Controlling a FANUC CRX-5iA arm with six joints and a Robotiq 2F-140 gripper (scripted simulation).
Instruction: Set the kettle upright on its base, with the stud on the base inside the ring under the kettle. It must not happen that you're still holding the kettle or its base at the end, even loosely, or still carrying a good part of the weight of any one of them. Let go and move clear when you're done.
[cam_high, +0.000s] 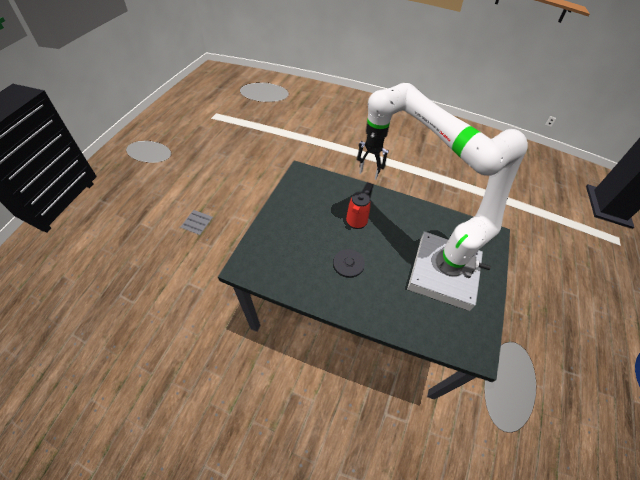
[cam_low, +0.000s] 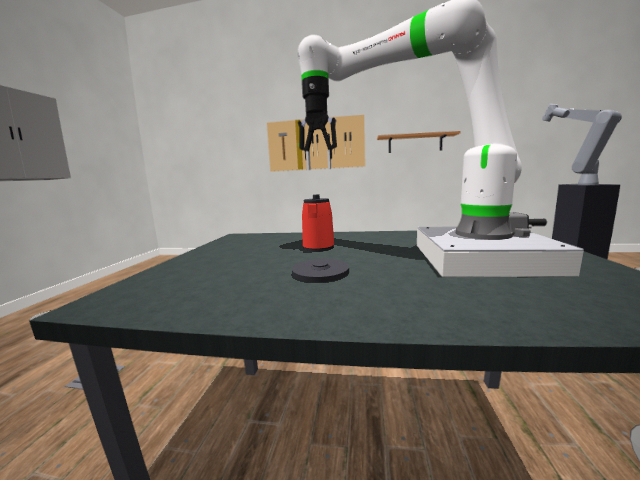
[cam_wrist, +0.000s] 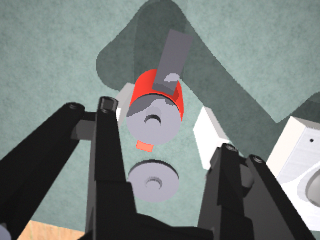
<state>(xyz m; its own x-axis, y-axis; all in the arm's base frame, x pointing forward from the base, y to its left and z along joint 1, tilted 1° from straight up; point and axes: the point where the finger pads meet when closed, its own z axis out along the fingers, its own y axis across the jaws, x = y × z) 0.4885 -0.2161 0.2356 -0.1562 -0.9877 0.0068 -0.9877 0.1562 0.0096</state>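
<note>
Right now the red kettle is 21 cm below my hand and 3 cm to the left of it. The rest, counted from my hand: round dark base 33 cm to the left, 29 cm below, 2 cm behind.
</note>
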